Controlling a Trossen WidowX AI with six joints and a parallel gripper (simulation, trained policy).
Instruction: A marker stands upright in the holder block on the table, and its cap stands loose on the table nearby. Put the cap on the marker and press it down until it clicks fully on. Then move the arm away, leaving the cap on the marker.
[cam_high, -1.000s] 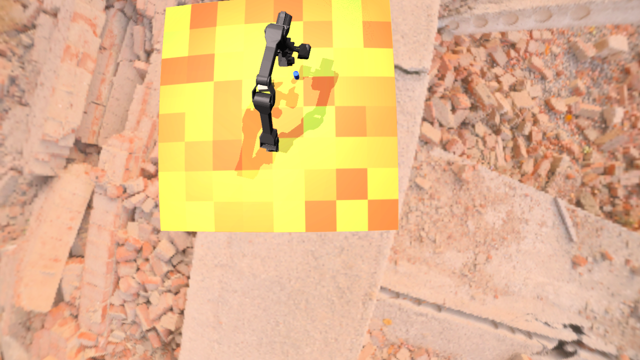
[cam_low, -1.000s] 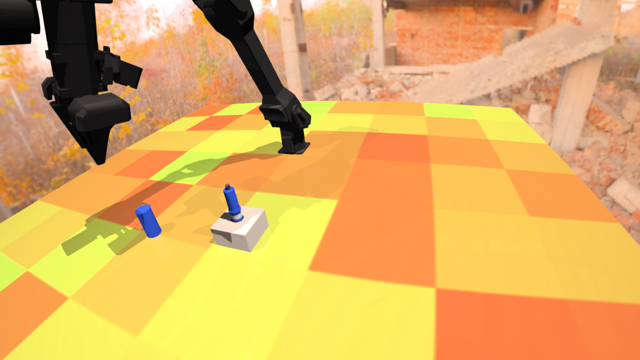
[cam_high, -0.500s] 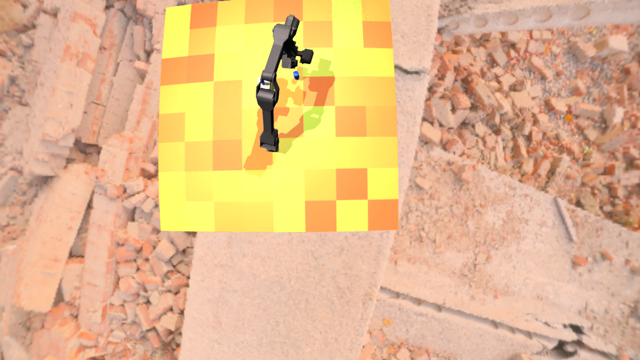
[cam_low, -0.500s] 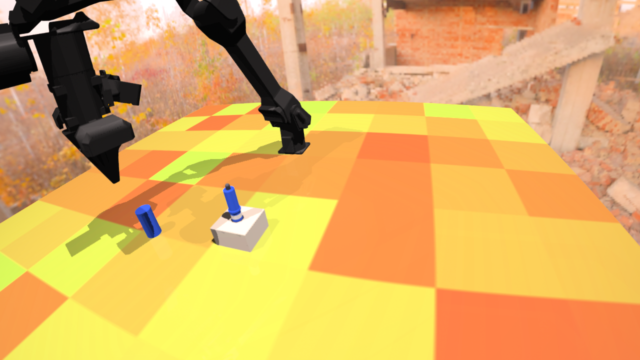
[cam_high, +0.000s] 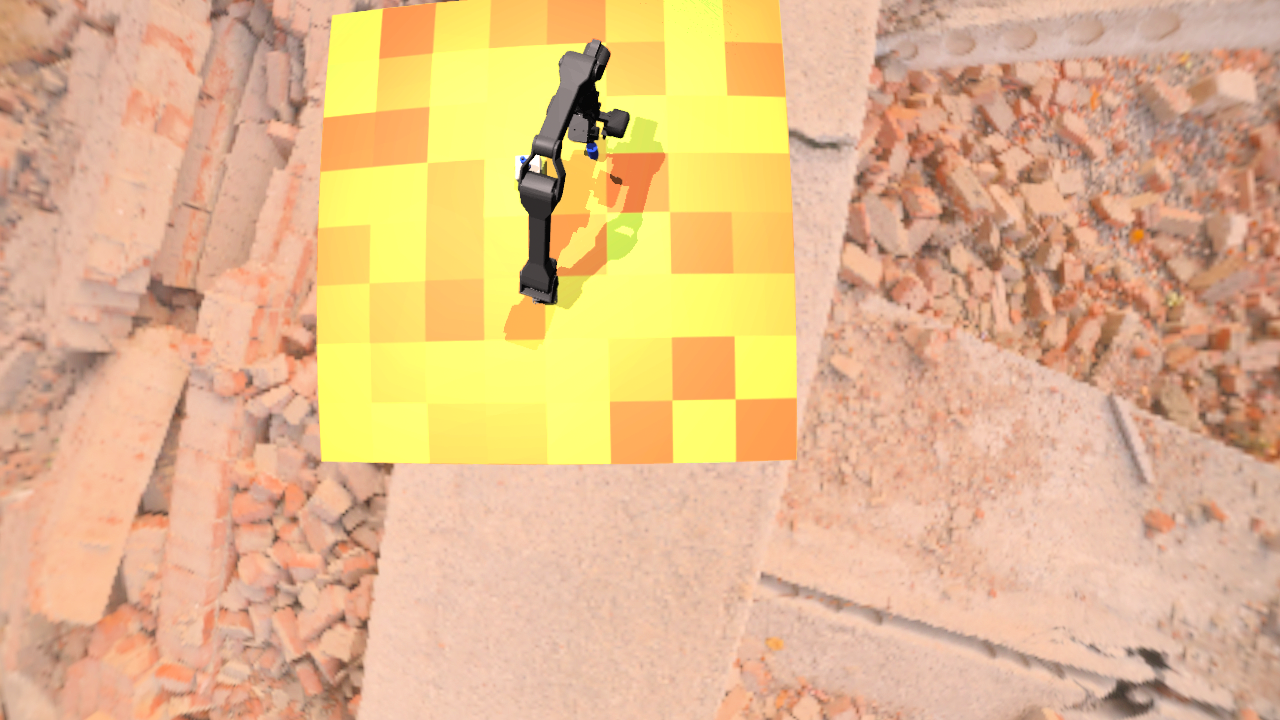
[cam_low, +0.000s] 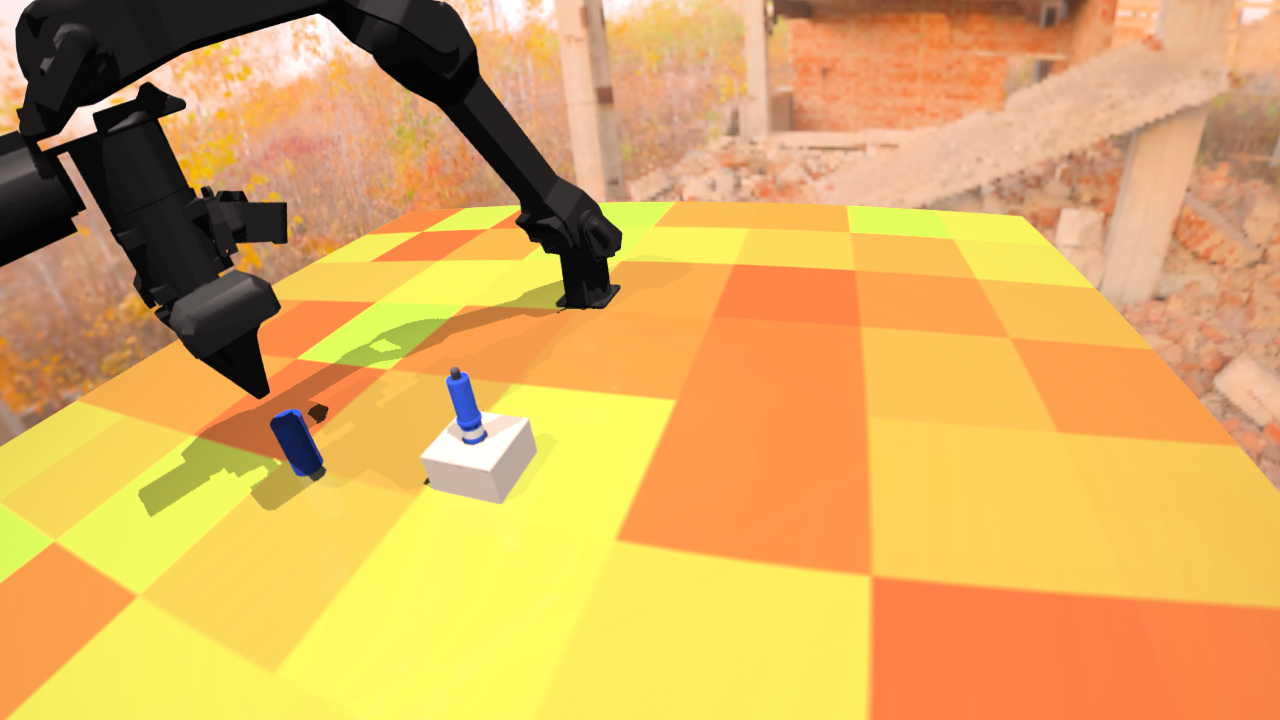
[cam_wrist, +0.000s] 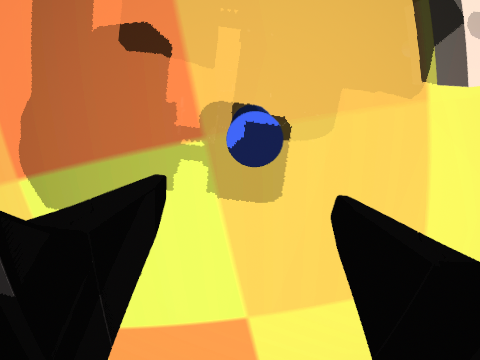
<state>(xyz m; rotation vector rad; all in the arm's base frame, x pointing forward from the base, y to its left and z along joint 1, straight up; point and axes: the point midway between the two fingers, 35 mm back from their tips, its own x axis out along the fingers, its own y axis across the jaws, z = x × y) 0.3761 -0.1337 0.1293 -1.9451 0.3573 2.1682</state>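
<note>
My gripper tip is now 70 mm above the blue cap and 10 mm past it.
</note>
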